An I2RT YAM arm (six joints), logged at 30 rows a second.
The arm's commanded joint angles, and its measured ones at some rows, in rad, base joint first. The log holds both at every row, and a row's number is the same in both.
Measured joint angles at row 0:
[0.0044, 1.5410, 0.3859, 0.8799, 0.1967, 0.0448]
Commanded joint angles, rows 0 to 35:
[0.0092, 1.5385, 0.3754, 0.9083, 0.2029, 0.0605]
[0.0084, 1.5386, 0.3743, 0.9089, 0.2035, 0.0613]
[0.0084, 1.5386, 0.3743, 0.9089, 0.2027, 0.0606]
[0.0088, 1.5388, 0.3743, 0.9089, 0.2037, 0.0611]
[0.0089, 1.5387, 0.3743, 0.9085, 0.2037, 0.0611]
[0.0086, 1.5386, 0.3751, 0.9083, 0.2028, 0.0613]
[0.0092, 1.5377, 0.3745, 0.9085, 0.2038, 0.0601]
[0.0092, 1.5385, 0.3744, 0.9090, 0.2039, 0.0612]
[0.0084, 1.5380, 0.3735, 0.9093, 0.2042, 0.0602]
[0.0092, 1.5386, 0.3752, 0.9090, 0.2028, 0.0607]
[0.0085, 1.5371, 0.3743, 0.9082, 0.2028, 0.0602]
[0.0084, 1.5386, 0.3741, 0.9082, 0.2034, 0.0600]
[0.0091, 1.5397, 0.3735, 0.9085, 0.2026, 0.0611]
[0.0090, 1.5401, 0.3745, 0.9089, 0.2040, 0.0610]
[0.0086, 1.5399, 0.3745, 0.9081, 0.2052, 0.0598]
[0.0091, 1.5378, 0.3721, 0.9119, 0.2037, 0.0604]
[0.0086, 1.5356, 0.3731, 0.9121, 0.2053, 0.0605]
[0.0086, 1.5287, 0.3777, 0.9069, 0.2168, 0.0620]
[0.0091, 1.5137, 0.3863, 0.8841, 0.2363, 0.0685]
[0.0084, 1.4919, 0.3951, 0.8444, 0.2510, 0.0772]
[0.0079, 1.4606, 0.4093, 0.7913, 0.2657, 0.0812]
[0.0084, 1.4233, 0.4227, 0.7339, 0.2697, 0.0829]
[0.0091, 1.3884, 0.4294, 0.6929, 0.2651, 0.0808]
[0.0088, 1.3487, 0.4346, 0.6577, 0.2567, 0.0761]
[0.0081, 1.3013, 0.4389, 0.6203, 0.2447, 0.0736]
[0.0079, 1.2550, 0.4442, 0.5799, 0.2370, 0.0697]
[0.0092, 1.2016, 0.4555, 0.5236, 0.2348, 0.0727]
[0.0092, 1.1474, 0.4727, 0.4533, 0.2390, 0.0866]
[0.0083, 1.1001, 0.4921, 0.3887, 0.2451, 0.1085]
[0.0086, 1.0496, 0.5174, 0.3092, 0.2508, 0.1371]
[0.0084, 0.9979, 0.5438, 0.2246, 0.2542, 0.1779]
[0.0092, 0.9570, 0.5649, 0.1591, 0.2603, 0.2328]
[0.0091, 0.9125, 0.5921, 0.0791, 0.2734, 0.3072]
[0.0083, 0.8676, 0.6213, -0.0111, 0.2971, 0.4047]
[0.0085, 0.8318, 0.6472, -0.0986, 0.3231, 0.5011]
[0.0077, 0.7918, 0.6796, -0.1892, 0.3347, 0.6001]
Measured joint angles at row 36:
[0.0044, 0.8631, 0.6186, 0.1432, 0.2665, 0.3248]
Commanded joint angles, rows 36 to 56:
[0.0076, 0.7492, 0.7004, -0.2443, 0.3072, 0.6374]
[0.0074, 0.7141, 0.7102, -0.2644, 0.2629, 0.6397]
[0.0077, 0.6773, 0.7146, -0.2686, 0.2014, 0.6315]
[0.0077, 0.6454, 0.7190, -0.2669, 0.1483, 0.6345]
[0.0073, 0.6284, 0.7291, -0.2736, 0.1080, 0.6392]
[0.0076, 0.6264, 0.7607, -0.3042, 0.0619, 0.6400]
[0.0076, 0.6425, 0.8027, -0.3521, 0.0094, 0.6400]
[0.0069, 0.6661, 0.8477, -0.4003, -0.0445, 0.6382]
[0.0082, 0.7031, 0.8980, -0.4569, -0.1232, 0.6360]
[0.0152, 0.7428, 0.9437, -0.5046, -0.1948, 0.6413]
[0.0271, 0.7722, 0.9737, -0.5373, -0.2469, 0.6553]
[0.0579, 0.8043, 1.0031, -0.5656, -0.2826, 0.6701]
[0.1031, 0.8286, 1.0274, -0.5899, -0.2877, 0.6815]
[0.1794, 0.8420, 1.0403, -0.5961, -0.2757, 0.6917]
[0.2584, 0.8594, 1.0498, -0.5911, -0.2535, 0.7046]
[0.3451, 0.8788, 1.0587, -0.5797, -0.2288, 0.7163]
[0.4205, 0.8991, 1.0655, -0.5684, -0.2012, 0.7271]
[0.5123, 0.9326, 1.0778, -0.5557, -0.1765, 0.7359]
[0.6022, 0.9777, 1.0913, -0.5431, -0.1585, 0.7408]
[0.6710, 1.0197, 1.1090, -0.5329, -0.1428, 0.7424]
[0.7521, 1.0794, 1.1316, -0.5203, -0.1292, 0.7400]
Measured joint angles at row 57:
[0.6247, 1.0008, 1.0767, -0.5144, -0.1585, 0.7086]
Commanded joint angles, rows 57 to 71:
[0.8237, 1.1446, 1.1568, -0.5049, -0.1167, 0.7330]
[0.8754, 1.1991, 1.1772, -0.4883, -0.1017, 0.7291]
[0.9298, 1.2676, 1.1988, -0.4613, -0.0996, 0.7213]
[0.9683, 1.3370, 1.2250, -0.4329, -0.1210, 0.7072]
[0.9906, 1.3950, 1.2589, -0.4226, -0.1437, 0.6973]
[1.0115, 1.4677, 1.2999, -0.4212, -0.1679, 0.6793]
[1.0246, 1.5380, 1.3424, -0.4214, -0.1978, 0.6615]
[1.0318, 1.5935, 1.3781, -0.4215, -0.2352, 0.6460]
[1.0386, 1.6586, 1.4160, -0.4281, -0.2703, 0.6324]
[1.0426, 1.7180, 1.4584, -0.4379, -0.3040, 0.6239]
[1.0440, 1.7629, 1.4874, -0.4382, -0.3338, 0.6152]
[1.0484, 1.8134, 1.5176, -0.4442, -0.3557, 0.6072]
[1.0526, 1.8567, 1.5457, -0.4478, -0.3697, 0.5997]
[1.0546, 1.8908, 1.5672, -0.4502, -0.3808, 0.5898]
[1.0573, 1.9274, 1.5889, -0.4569, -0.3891, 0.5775]
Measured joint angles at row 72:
[1.0473, 1.8809, 1.5288, -0.4358, -0.3115, 0.6296]
